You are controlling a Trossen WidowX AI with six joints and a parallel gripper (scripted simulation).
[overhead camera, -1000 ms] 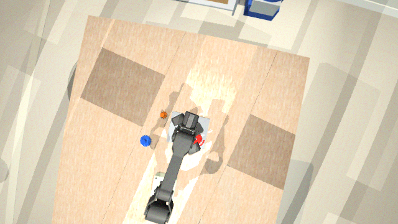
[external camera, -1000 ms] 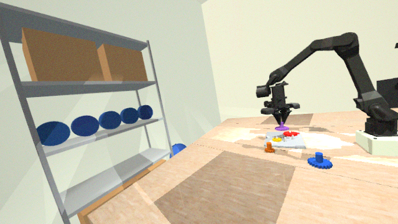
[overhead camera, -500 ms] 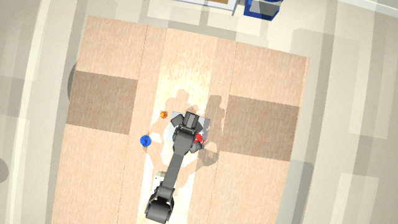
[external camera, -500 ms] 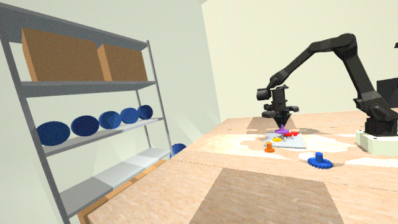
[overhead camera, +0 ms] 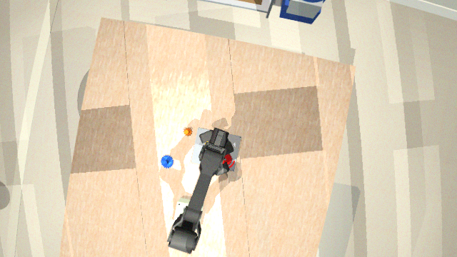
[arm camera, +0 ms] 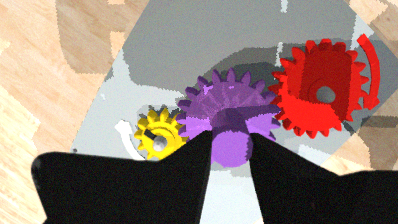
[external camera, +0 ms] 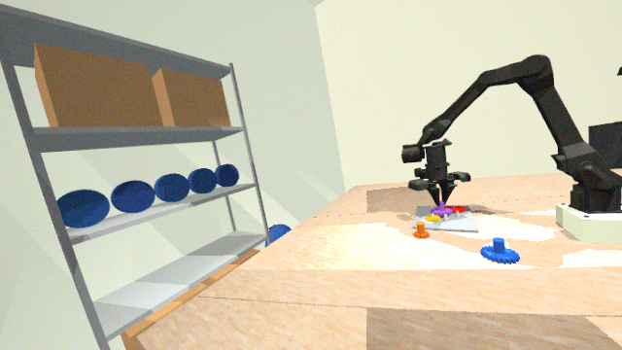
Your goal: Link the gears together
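My gripper tip is 10 mm above the purple gear. The rest, counted from my gripper tip: grey board (40 mm below); red gear (40 mm behind, 40 mm to the right, 30 mm below); small yellow gear (30 mm ahead, 40 mm to the left, 30 mm below).
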